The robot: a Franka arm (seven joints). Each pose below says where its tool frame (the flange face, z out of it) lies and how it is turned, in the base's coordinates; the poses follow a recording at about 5 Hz.
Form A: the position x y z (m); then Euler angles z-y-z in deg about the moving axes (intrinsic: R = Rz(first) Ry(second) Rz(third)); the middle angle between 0 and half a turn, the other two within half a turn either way.
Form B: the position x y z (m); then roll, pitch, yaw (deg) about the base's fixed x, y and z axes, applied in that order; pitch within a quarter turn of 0, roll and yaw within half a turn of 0. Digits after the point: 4 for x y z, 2 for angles.
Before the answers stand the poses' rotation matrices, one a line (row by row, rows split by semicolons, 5 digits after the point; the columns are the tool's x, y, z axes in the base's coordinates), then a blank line. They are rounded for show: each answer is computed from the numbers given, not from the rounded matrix.
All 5 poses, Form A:
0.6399 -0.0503 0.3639 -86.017 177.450 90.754
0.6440 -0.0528 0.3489 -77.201 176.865 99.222
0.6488 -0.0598 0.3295 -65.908 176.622 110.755
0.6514 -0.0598 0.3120 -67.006 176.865 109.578
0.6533 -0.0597 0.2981 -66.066 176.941 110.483
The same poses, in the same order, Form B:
0.99841 0.05626 0.00309; 0.05634 -0.99742 -0.04438; 0.00059 0.04449 -0.99901
0.99800 0.06206 0.01212; 0.06262 -0.99661 -0.05333; 0.00876 0.05398 -0.99850
0.99805 0.05755 0.02405; 0.05877 -0.99682 -0.05379; 0.02088 0.05510 -0.99826
0.99803 0.05903 0.02136; 0.06005 -0.99693 -0.05034; 0.01833 0.05153 -0.99850
0.99798 0.05965 0.02165; 0.06065 -0.99697 -0.04878; 0.01867 0.04999 -0.99858

0.6399 -0.0503 0.3639 177.45 -0.03 3.23
0.6440 -0.0528 0.3489 176.91 -0.50 3.59
0.6488 -0.0598 0.3295 176.84 -1.20 3.37
0.6514 -0.0598 0.3120 177.05 -1.05 3.44
0.6533 -0.0597 0.2981 177.13 -1.07 3.48

